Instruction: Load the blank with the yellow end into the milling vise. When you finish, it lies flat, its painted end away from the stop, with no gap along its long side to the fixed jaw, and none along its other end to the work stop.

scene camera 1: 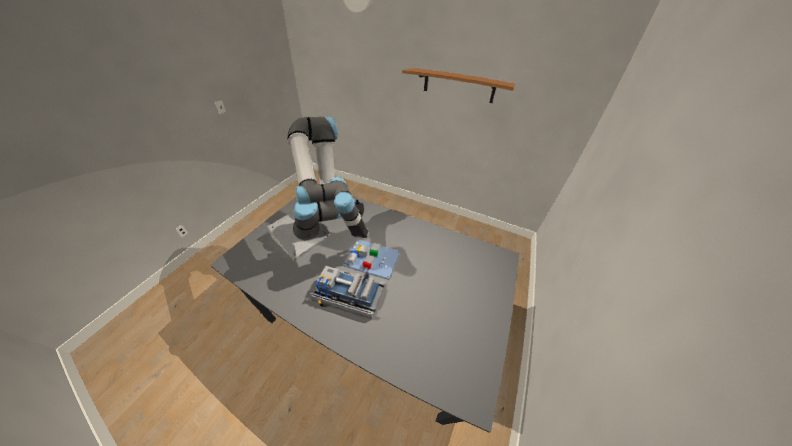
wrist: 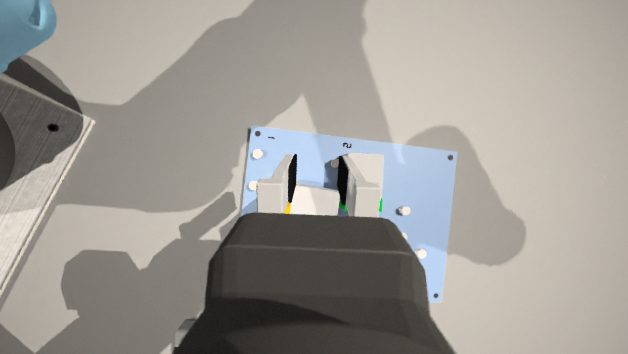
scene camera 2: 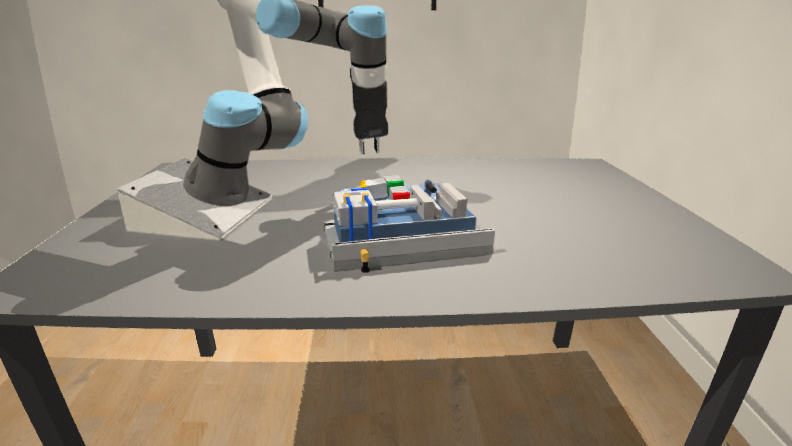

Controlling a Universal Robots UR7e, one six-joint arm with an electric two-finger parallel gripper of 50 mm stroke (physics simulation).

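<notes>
The blank with the yellow end [scene camera 1: 363,250] [scene camera 2: 375,186] [wrist: 315,200] rests on the light blue board [scene camera 1: 391,260] [wrist: 427,185]; its exact tilt is hard to tell. My gripper [scene camera 2: 369,152] [wrist: 317,170] is open above it, with clear height between the fingertips and the blank in scene camera 2. In the wrist view the blank shows between the fingers, partly hidden by the gripper body. The milling vise [scene camera 1: 361,296] [scene camera 2: 410,226] stands in front of the board. No blank shows between its moving jaw [scene camera 2: 422,202] and its fixed jaw [scene camera 1: 368,288] [scene camera 2: 453,200].
A green-ended blank [scene camera 1: 374,252] [scene camera 2: 395,183] [wrist: 371,165] stands close beside the yellow-ended one. A red-ended blank [scene camera 1: 366,265] [scene camera 2: 400,195] is nearer the vise, and a blue-ended blank [scene camera 1: 351,258] is at the board's left. Short white pegs [wrist: 404,211] rise from the board.
</notes>
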